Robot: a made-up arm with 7 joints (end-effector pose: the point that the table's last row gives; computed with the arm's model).
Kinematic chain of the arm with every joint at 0, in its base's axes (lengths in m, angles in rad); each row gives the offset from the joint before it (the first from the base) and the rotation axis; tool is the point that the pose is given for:
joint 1: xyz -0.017 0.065 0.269 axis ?
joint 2: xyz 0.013 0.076 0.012 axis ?
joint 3: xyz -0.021 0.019 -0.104 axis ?
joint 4: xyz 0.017 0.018 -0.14 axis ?
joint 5: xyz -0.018 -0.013 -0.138 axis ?
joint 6: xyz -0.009 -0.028 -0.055 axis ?
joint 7: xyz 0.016 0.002 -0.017 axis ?
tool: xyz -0.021 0 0.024
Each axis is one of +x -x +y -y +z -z.
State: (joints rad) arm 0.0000 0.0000 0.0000 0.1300 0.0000 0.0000 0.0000
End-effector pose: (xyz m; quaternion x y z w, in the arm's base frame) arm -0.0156 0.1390 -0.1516 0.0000 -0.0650 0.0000 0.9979
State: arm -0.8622 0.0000 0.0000 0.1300 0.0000 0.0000 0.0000
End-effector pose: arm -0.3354 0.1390 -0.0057 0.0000 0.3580 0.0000 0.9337
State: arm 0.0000 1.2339 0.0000 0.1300 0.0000 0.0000 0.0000
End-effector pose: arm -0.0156 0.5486 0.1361 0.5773 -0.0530 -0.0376 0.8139
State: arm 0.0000 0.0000 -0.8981 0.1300 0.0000 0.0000 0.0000
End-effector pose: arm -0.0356 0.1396 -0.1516 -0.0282 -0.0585 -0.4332 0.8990
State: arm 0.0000 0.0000 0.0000 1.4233 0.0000 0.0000 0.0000
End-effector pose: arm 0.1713 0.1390 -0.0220 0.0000 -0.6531 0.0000 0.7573
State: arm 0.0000 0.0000 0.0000 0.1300 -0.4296 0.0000 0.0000
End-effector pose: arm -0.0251 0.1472 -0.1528 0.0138 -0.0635 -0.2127 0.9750
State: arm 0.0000 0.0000 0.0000 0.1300 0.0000 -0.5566 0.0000
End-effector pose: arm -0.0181 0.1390 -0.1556 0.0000 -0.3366 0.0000 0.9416
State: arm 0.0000 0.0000 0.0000 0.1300 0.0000 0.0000 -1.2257
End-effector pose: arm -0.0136 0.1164 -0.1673 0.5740 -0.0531 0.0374 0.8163
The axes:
joint 1: -y
joint 2: +x
joint 3: +z
joint 4: -y
joint 5: +z
joint 6: +y
joint 7: -x

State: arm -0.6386 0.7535 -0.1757 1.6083 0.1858 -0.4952 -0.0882
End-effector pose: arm 0.0110 0.2920 -0.0147 0.0081 -0.6210 -0.2624 0.7386
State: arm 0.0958 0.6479 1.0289 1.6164 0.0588 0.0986 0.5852
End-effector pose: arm 0.0970 0.4552 0.1955 0.3403 -0.7420 -0.0315 0.5768
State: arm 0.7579 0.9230 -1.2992 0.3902 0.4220 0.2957 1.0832
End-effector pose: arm 0.1833 0.4633 0.0628 -0.0600 0.0143 -0.2696 0.9610
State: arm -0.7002 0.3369 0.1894 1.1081 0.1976 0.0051 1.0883
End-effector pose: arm -0.0873 0.3080 -0.0789 -0.3654 -0.2065 -0.0996 0.9022
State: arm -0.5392 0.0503 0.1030 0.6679 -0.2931 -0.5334 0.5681
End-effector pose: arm -0.1387 0.1889 -0.1288 -0.2385 -0.2675 -0.2125 0.9091
